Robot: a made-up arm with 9 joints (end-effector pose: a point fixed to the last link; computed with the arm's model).
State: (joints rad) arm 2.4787 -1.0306 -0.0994 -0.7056 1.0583 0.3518 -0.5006 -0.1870 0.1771
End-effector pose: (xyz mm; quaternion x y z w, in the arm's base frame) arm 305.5 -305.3 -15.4 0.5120 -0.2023 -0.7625 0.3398
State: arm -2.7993 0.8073 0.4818 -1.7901 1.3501 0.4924 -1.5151 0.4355 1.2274
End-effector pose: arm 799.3 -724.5 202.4 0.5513 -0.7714 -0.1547 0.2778
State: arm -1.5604 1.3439 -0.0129 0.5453 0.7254 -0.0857 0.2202 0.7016 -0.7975
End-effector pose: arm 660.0 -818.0 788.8 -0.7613 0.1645 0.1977 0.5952
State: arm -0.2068 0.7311 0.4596 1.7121 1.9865 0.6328 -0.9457 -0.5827 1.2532
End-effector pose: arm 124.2 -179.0 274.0 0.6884 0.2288 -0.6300 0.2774
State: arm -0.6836 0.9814 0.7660 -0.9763 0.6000 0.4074 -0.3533 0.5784 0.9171
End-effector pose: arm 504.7 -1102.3 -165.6 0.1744 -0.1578 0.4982 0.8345
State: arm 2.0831 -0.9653 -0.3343 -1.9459 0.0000 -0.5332 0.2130 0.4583 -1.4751
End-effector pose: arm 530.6 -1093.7 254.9 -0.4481 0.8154 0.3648 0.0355
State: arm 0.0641 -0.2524 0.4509 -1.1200 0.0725 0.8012 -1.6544 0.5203 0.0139
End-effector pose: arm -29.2 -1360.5 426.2 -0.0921 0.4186 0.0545 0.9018
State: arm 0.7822 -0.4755 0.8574 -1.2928 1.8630 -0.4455 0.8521 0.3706 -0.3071
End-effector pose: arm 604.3 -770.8 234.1 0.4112 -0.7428 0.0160 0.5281
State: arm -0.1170 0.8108 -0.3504 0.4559 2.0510 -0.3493 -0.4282 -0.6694 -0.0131
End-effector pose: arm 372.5 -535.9 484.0 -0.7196 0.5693 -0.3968 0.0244
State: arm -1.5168 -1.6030 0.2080 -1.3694 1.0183 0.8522 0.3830 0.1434 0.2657
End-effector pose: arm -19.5 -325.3 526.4 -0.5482 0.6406 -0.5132 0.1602
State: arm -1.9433 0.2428 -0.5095 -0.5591 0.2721 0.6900 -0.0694 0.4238 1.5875
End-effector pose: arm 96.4 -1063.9 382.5 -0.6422 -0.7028 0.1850 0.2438
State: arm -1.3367 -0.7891 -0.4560 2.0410 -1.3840 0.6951 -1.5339 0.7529 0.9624
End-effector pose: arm -25.6 -1190.5 203.9 0.3136 0.1250 -0.0438 0.9403
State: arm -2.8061 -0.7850 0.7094 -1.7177 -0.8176 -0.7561 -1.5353 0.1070 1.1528
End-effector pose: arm 241.8 -1078.1 503.9 -0.3285 0.9098 -0.2525 0.0228
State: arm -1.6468 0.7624 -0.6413 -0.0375 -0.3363 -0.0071 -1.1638 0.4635 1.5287
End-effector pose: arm 799.2 -1072.3 328.2 0.3552 -0.9018 0.1944 0.1512
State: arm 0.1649 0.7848 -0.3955 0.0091 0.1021 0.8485 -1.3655 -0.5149 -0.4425
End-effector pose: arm 0.0 -1153.2 209.8 -0.3513 0.7098 -0.0172 0.6103
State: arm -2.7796 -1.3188 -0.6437 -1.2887 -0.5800 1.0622 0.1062 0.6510 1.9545
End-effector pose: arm -52.1 -433.8 189.5 0.9847 -0.1709 0.0334 0.0044
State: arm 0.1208 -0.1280 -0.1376 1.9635 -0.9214 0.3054 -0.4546 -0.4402 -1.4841
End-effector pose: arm 125.8 -843.1 -216.8 0.5495 -0.4322 -0.5143 0.4968
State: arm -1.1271 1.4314 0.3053 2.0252 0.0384 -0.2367 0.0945 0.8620 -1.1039
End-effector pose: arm 706.0 21.2 197.9 0.8788 -0.2196 -0.3314 0.2639
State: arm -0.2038 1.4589 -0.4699 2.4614 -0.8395 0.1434 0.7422 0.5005 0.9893
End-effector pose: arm 144.2 -102.0 -64.8 -0.5078 0.1319 -0.8023 0.2846
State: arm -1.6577 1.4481 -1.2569 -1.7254 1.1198 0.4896 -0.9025 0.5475 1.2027
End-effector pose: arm 727.4 127.2 168.9 0.6938 -0.4650 -0.5457 0.0679
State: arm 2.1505 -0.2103 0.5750 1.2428 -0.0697 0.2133 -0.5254 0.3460 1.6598
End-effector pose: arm -513.1 -974.6 652.3 -0.6201 -0.6652 0.1918 0.3690
